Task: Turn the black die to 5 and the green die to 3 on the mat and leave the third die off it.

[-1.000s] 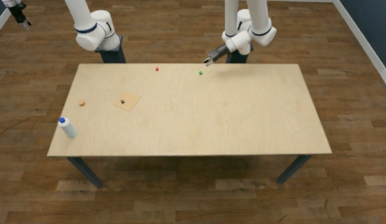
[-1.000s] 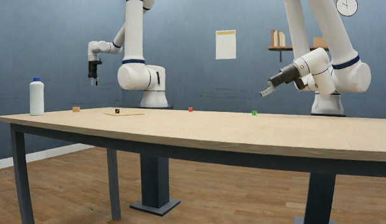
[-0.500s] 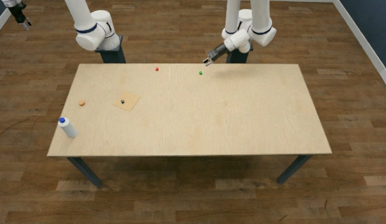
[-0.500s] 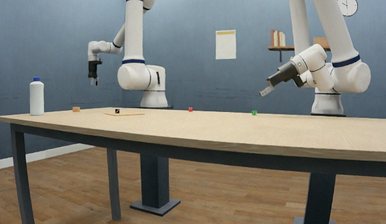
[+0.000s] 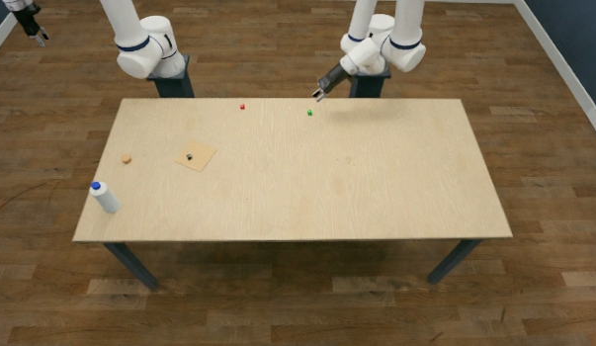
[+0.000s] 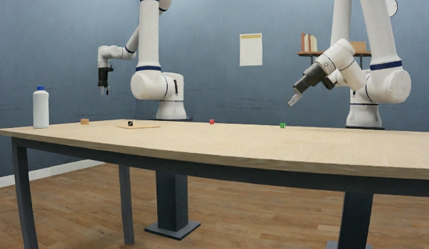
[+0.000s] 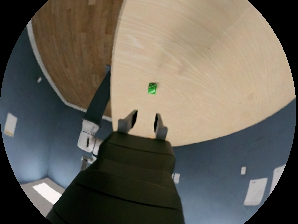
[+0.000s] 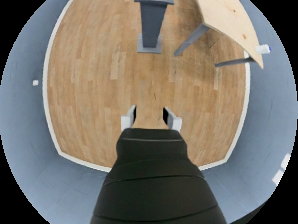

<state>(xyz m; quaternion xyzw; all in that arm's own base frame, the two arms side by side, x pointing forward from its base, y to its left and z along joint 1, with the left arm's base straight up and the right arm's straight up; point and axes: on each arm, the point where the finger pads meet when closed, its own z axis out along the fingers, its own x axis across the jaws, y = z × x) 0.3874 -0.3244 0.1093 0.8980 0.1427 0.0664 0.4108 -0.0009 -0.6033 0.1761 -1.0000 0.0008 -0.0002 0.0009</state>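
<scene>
Right now my left hand is 10 mm short of the green die, 30 mm to the left of it and 100 mm above it. The rest, counted from my left hand: black die: 280 mm ahead, 600 mm to the right, 100 mm below; then tan mat: 260 mm ahead, 570 mm to the right, 110 mm below; then red die: 40 mm behind, 370 mm to the right, 100 mm below.
</scene>
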